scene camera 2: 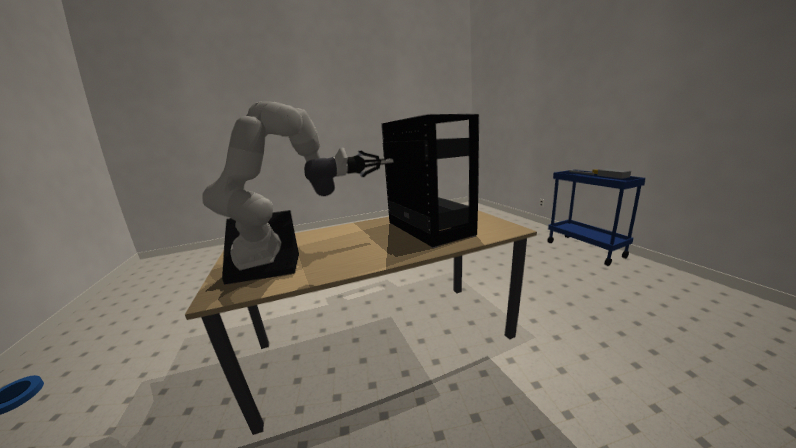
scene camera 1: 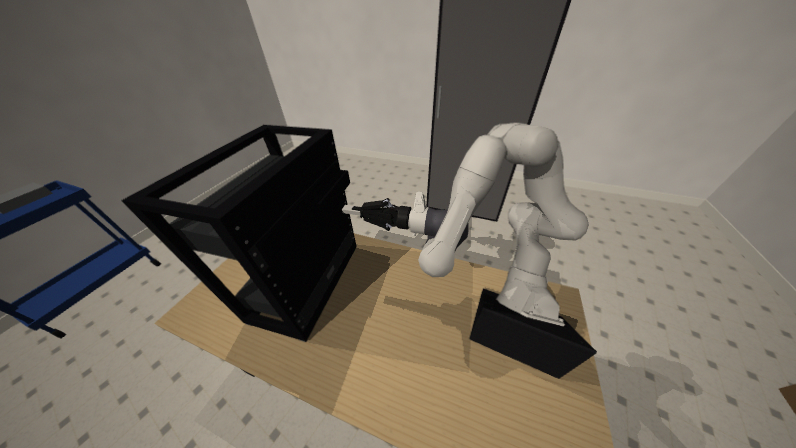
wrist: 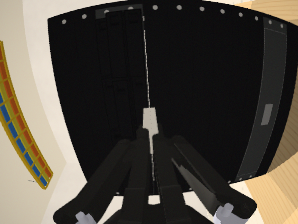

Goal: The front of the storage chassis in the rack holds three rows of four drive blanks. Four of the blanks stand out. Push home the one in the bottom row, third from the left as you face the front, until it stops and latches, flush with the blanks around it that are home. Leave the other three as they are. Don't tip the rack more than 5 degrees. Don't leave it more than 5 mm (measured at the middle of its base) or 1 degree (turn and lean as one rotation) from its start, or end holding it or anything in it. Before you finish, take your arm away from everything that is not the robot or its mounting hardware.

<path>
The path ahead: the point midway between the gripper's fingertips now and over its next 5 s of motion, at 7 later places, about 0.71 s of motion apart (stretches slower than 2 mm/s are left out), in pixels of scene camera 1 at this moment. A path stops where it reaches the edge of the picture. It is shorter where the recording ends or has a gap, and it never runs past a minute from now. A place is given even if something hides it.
My gripper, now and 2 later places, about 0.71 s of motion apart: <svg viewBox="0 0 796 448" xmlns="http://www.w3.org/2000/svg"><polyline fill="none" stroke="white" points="343,208 365,211 385,212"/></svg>
</path>
